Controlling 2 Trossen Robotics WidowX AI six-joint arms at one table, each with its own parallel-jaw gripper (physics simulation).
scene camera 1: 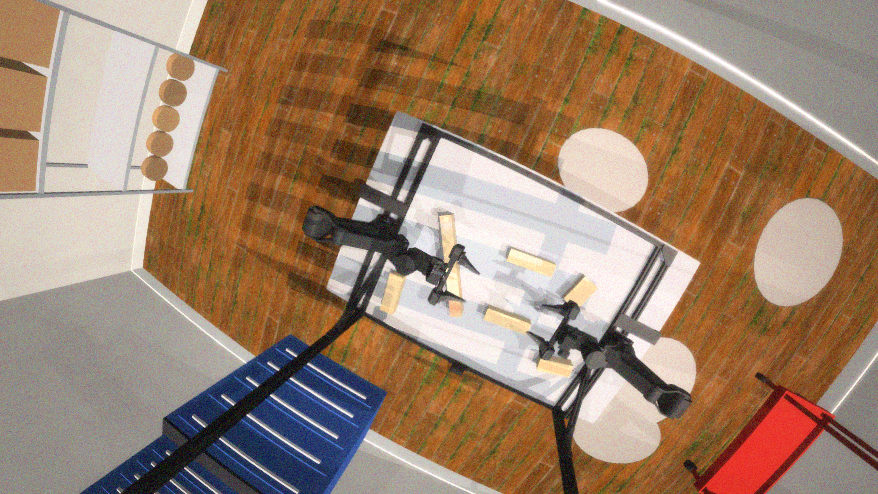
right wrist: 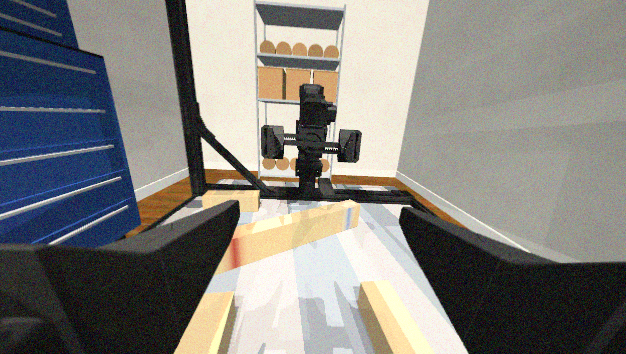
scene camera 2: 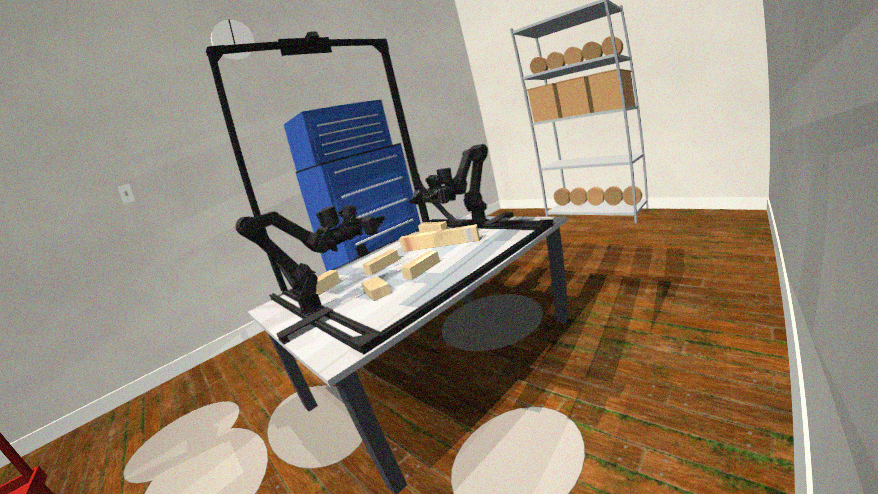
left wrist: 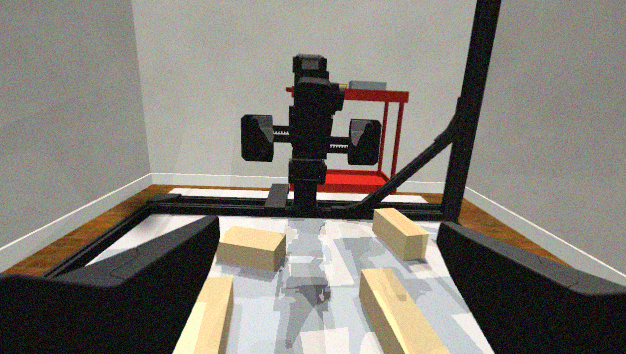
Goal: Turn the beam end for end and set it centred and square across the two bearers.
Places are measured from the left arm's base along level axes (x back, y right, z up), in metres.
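Pixels of known places: left gripper, fingertip midpoint: (scene camera 1: 472, 288) (right wrist: 312, 148) (scene camera 2: 416, 201) (left wrist: 330, 229); right gripper, fingertip midpoint: (scene camera 1: 534, 318) (right wrist: 321, 210) (scene camera 2: 377, 217) (left wrist: 313, 148); left arm's base, origin of the base link: (scene camera 1: 388, 225) (right wrist: 306, 191) (scene camera 2: 479, 222); right arm's base, origin of the base link: (scene camera 1: 614, 339) (scene camera 2: 311, 310) (left wrist: 304, 204).
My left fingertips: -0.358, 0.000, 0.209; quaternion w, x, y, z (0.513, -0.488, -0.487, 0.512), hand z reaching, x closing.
Note:
Ahead of a thing's pixels: the offset from my left fingertips to its middle, as dx, dy, dz.
The long wooden beam @(+0.092, +0.021, -0.197) (scene camera 1: 447, 232) (scene camera 2: 439, 239) (right wrist: 295, 232) lies on the table, with a red band near one end and a blue band near the other; the left arm hides part of it in scene camera 1. Two bearers, blocks lying roughly parallel and apart, are the upper one @(-0.143, -0.112, -0.206) (scene camera 1: 531, 261) (scene camera 2: 420, 265) (left wrist: 215, 310) (right wrist: 387, 315) and the lower one @(-0.169, +0.110, -0.206) (scene camera 1: 507, 320) (scene camera 2: 381, 262) (left wrist: 400, 315) (right wrist: 212, 320) in scene camera 1. My left gripper (scene camera 1: 469, 285) is open and empty above the beam. My right gripper (scene camera 1: 536, 320) is open and empty near the lower bearer's right end.
Three other blocks lie around: one @(+0.244, +0.217, -0.205) (scene camera 1: 392, 293) (scene camera 2: 432, 226) (right wrist: 245, 200) beside the beam, one @(-0.347, -0.095, -0.209) (scene camera 1: 579, 290) (scene camera 2: 375, 288) (left wrist: 252, 245) right of the bearers, one @(-0.409, +0.187, -0.203) (scene camera 1: 555, 366) (scene camera 2: 327, 281) (left wrist: 400, 235) near the right arm. A black frame post (left wrist: 465, 110) (right wrist: 185, 100) rises at the table edge.

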